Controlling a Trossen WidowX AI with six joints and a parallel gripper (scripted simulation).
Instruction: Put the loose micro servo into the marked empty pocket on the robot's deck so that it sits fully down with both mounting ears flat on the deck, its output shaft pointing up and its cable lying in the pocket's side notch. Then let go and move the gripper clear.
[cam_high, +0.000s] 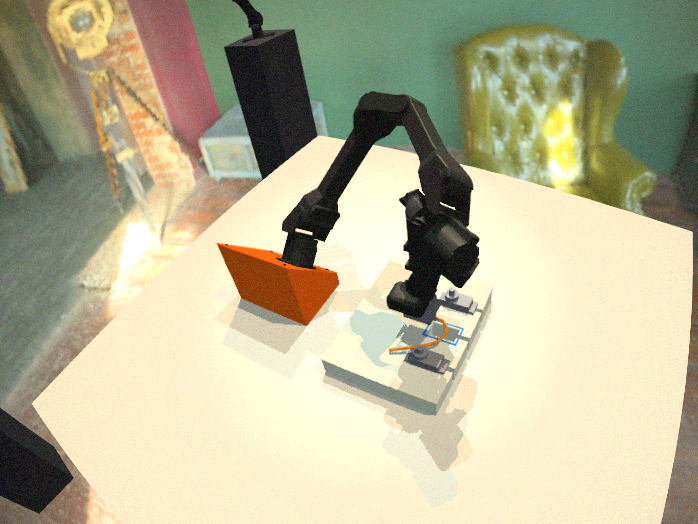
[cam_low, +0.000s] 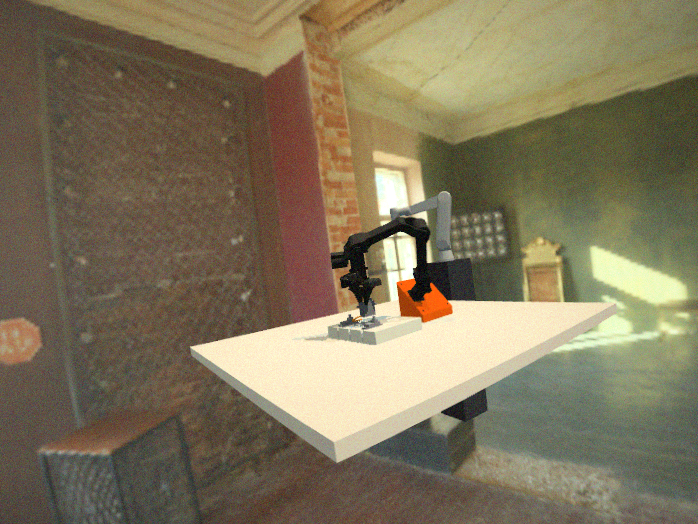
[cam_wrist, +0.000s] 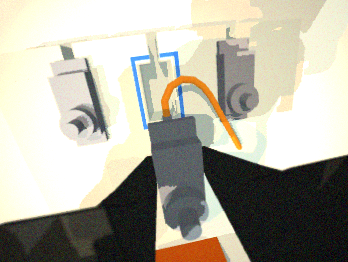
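My gripper tip is 100 mm above the pale deck, 80 mm past it and 10 mm to the left of it.
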